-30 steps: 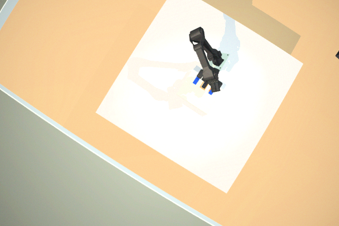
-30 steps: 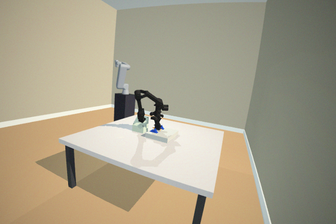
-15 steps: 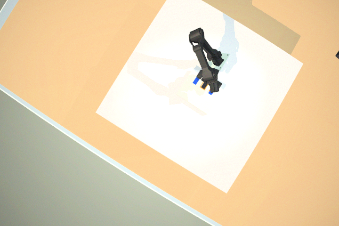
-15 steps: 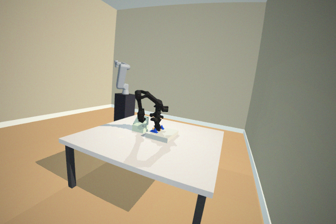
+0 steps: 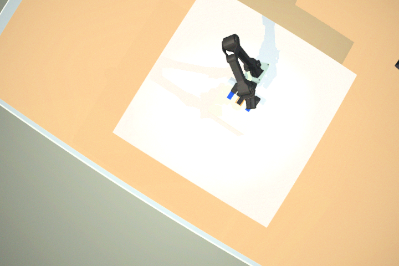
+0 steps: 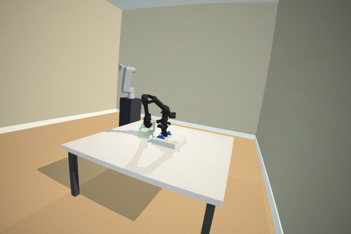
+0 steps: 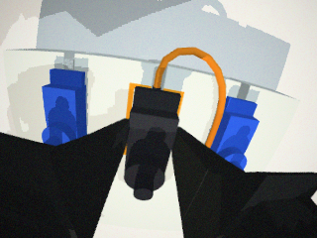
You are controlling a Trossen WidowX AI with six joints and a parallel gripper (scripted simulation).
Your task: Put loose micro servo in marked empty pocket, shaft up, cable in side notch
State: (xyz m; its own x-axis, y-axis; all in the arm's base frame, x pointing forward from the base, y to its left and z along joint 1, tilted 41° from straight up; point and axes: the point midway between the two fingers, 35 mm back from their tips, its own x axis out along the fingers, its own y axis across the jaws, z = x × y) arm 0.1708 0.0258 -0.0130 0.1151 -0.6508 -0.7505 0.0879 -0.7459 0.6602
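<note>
The deck lies 12 cm ahead of my gripper tip, 1 cm to the left of it and 5 cm below it.
</note>
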